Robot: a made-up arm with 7 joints.
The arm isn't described. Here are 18 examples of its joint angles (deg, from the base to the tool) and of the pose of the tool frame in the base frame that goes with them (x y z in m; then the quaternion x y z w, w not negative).
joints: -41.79 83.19 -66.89 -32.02 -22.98 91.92 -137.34
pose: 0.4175 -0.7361 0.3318 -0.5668 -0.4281 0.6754 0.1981
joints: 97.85 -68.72 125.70 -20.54 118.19 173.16 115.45
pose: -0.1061 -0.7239 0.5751 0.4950 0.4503 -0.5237 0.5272
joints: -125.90 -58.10 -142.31 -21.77 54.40 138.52 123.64
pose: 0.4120 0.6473 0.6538 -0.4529 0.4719 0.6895 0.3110
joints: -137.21 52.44 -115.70 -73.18 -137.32 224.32 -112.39
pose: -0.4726 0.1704 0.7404 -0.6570 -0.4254 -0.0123 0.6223
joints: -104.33 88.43 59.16 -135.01 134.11 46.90 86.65
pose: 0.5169 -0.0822 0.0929 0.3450 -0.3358 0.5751 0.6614
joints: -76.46 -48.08 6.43 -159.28 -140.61 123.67 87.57
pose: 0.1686 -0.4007 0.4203 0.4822 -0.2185 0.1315 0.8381
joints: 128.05 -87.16 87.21 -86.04 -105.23 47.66 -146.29
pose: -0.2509 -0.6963 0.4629 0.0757 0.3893 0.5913 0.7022
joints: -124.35 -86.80 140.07 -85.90 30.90 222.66 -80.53
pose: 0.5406 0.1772 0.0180 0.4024 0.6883 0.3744 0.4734
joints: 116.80 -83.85 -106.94 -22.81 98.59 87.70 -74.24
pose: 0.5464 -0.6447 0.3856 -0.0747 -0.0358 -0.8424 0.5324
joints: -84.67 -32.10 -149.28 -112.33 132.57 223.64 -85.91
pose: -0.2558 0.4331 0.2212 -0.8416 -0.5219 -0.1295 0.0498
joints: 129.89 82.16 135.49 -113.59 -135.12 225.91 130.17
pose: -0.2858 -0.1511 0.7518 0.3943 -0.2570 0.8595 0.1994
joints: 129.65 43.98 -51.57 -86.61 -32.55 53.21 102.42
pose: 0.0814 0.7175 0.3313 0.6722 -0.2564 0.5381 0.4392
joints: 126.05 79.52 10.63 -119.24 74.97 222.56 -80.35
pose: -0.1580 0.1631 -0.1333 0.3242 0.9082 0.2025 0.1702
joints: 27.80 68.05 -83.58 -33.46 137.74 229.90 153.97
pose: 0.6344 0.0389 0.5981 0.4414 0.2625 0.0071 0.8580
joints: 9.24 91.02 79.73 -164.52 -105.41 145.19 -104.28
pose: -0.3155 0.2670 0.3746 0.6891 -0.5672 -0.3915 0.2238
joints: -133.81 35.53 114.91 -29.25 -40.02 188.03 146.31
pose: -0.1459 -0.3255 1.0298 0.1740 0.1595 -0.6594 0.7138
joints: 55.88 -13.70 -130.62 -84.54 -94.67 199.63 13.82
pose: 0.1759 -0.5577 0.6570 0.7101 0.0888 0.3224 0.6196
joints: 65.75 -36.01 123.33 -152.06 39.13 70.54 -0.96
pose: -0.3371 0.0857 0.0145 0.2690 0.6810 -0.0437 0.6797
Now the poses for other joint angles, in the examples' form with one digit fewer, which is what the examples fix.
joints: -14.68 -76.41 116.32 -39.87 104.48 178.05 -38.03
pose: -0.565 0.496 0.446 -0.340 -0.667 -0.243 0.617
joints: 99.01 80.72 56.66 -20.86 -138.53 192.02 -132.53
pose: -0.314 0.659 0.402 -0.705 0.103 0.510 0.482
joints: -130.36 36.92 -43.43 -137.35 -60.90 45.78 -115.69
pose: -0.424 0.108 0.053 -0.276 0.159 -0.243 0.917
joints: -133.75 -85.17 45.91 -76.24 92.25 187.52 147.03
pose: 0.513 0.084 0.819 -0.028 0.329 -0.517 0.790
